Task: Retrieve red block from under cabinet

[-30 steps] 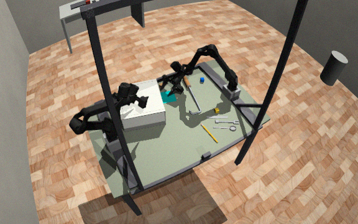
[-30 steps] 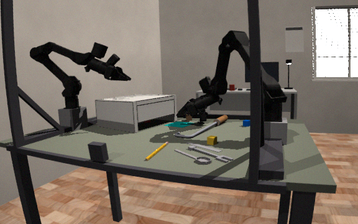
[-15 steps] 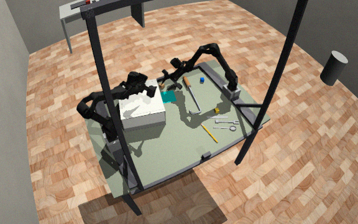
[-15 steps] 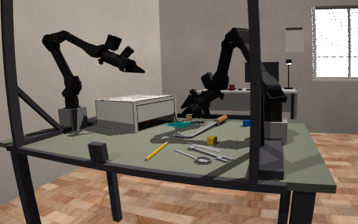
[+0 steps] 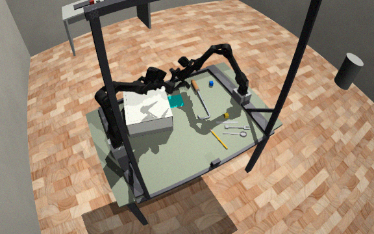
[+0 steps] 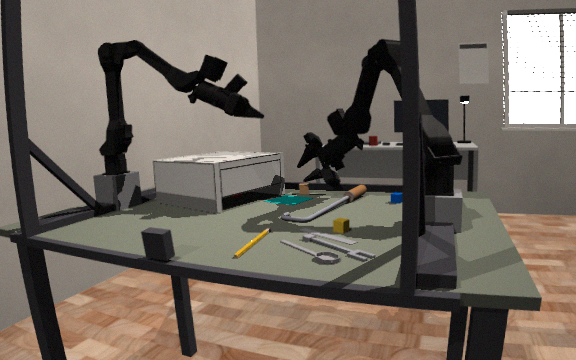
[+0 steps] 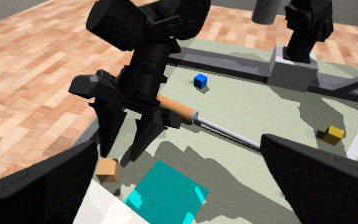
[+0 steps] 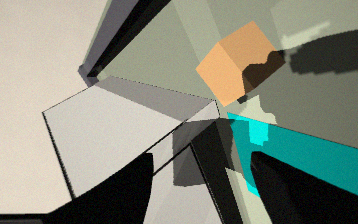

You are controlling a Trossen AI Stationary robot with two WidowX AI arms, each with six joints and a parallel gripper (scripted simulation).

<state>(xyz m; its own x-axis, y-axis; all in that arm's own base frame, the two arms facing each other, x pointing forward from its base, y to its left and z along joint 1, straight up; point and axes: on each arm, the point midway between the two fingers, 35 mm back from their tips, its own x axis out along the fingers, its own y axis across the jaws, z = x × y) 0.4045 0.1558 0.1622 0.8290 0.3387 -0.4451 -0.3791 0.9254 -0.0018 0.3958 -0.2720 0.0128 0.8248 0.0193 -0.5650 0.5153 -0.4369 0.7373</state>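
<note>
Right now my right hand is 60 mm past the blue cube, 280 mm to the left of it and 70 mm above it. The rest, counted from my right hand: hook tool (140 mm behind, 90 mm to the right, 70 mm below); then teal square (80 mm behind, 40 mm to the left, 90 mm below); then brown cube (30 mm ahead, 30 mm to the left, 70 mm below).
</note>
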